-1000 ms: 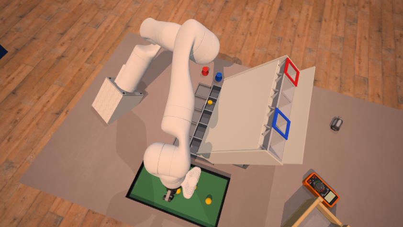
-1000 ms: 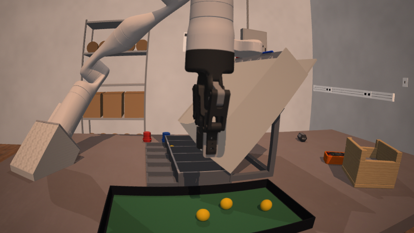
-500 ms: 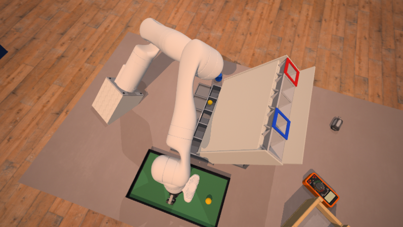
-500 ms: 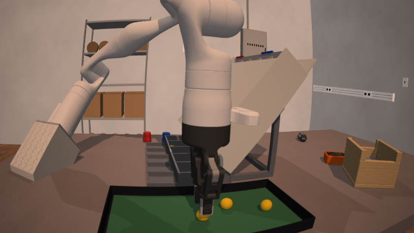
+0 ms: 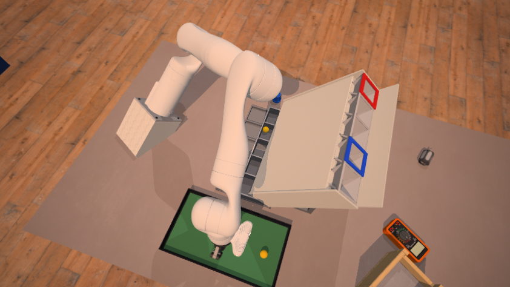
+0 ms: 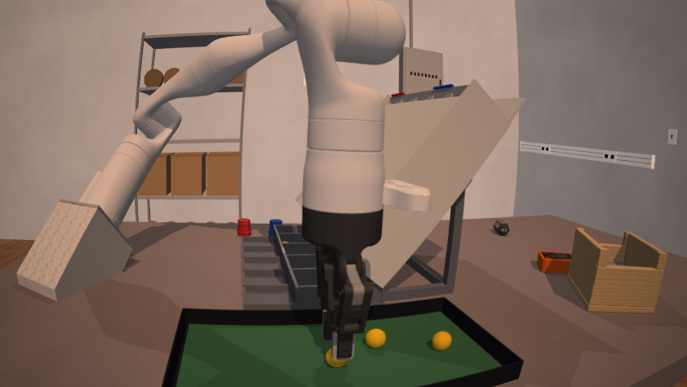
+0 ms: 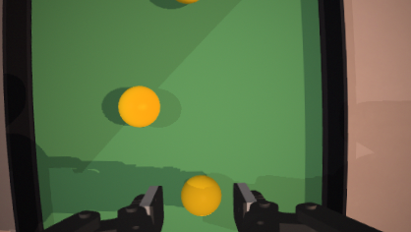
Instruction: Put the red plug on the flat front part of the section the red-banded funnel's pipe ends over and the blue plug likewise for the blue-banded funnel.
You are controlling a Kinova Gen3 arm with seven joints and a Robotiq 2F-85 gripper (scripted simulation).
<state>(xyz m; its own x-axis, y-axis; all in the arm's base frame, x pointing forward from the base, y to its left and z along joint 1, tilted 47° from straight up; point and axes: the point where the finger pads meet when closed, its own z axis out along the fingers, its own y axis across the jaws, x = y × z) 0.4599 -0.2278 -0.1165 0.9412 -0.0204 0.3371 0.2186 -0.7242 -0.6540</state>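
The green marble tray lies 10 mm to the left of my hand and 40 mm below it. Also, from my hand: wooden box (500 mm ahead, 160 mm to the left); then beige cover (40 mm ahead, 360 mm to the left, 160 mm above); then orange multimeter (490 mm ahead, 320 mm to the left, 30 mm below).
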